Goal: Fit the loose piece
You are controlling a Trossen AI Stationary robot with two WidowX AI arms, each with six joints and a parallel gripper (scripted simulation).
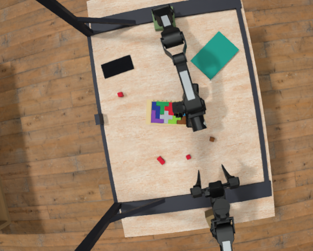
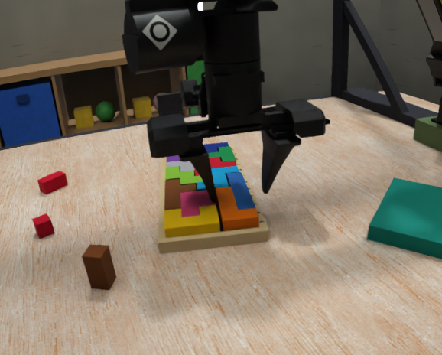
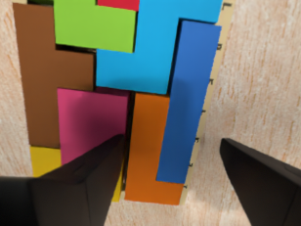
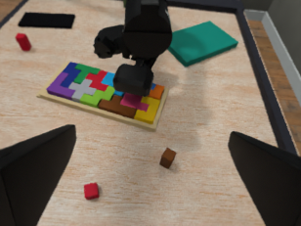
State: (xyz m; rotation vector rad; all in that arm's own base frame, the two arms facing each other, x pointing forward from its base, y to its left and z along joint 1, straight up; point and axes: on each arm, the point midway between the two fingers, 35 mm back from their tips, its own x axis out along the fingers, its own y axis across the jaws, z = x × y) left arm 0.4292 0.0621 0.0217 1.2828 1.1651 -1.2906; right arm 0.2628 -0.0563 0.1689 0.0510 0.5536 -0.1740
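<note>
My left gripper is now 10 mm short of the orange L-shaped piece, 10 mm to the left of it and 40 mm above it. From my left hand the other things lie so: magenta piece: 10 mm behind, 50 mm to the right, 40 mm below; yellow piece: 10 mm ahead, 60 mm to the right, 40 mm below; brown block: 50 mm ahead, 170 mm to the right, 40 mm below.
</note>
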